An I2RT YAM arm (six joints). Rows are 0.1 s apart.
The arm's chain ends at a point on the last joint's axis. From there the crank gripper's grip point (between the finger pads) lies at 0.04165 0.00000 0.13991 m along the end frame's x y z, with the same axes.
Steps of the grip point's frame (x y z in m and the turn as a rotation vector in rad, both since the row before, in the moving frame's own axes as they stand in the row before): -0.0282, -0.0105, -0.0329, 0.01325, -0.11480, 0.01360; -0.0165, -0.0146, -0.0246, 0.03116, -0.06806, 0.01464; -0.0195, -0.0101, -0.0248, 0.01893, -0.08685, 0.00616; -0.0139, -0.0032, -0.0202, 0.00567, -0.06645, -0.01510; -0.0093, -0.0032, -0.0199, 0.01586, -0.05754, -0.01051; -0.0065, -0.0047, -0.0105, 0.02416, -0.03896, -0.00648; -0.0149, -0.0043, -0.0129, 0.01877, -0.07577, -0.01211; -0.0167, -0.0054, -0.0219, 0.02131, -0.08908, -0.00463
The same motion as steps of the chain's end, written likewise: -0.0119, -0.0091, -0.0367, 0.01325, -0.11480, 0.01360; -0.0069, -0.0107, -0.0270, 0.03116, -0.06806, 0.01464; -0.0072, -0.0076, -0.0279, 0.01893, -0.08685, 0.00616; -0.0045, -0.0018, -0.0227, 0.00567, -0.06645, -0.01510; -0.0012, -0.0006, -0.0220, 0.01586, -0.05754, -0.01051; -0.0010, -0.0010, -0.0120, 0.02416, -0.03896, -0.00648; -0.0042, -0.0012, -0.0156, 0.01877, -0.07577, -0.01211; -0.0041, -0.0022, -0.0250, 0.02131, -0.08908, -0.00463
